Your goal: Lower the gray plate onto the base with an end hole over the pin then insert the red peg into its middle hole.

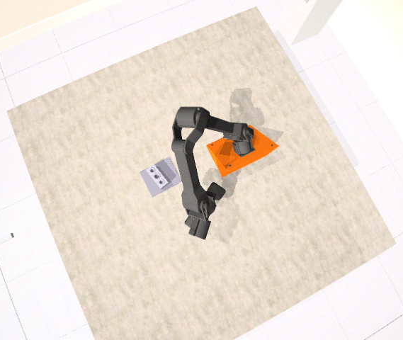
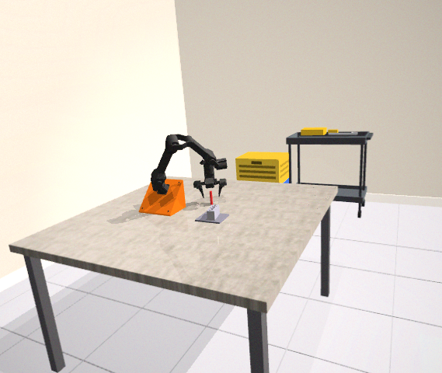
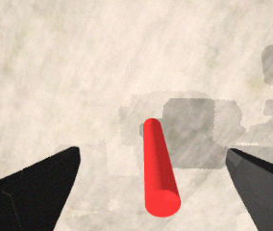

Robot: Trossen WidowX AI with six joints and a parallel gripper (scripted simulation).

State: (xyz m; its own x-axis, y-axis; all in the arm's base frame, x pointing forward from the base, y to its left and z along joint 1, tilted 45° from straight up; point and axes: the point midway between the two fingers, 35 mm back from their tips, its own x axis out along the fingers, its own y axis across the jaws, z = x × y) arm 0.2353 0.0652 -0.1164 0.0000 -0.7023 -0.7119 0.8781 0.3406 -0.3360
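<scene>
The red peg is right at my gripper tip. Round my gripper tip: gray plate (120 mm ahead, 190 mm to the right).
</scene>
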